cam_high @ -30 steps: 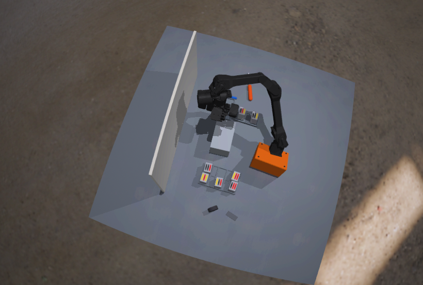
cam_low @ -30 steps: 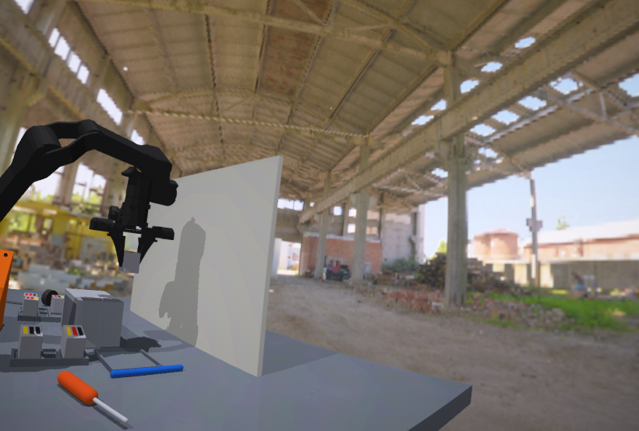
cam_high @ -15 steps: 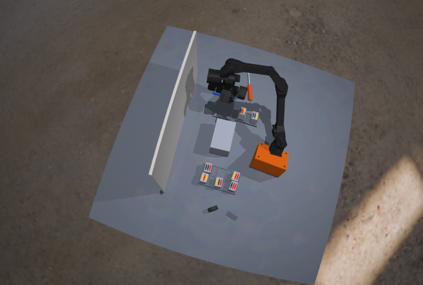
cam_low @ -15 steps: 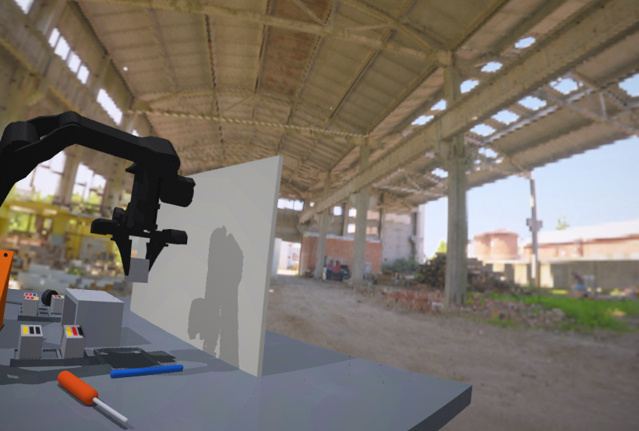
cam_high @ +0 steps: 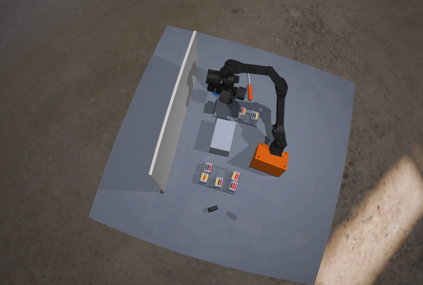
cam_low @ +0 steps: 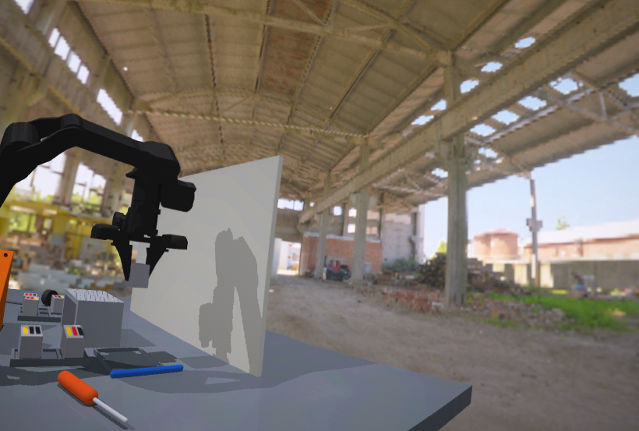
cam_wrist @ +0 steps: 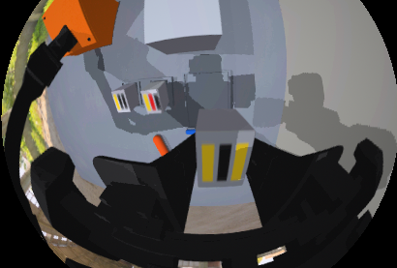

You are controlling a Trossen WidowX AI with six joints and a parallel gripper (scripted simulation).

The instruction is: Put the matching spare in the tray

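The dark tray is 160 mm below my gripper tip. From my gripper tip the other things lie so: white panel (200 mm ahead, 180 mm to the left, 70 mm above); blue pen (10 mm ahead, 80 mm to the right, 150 mm below); grey spare (20 mm above).
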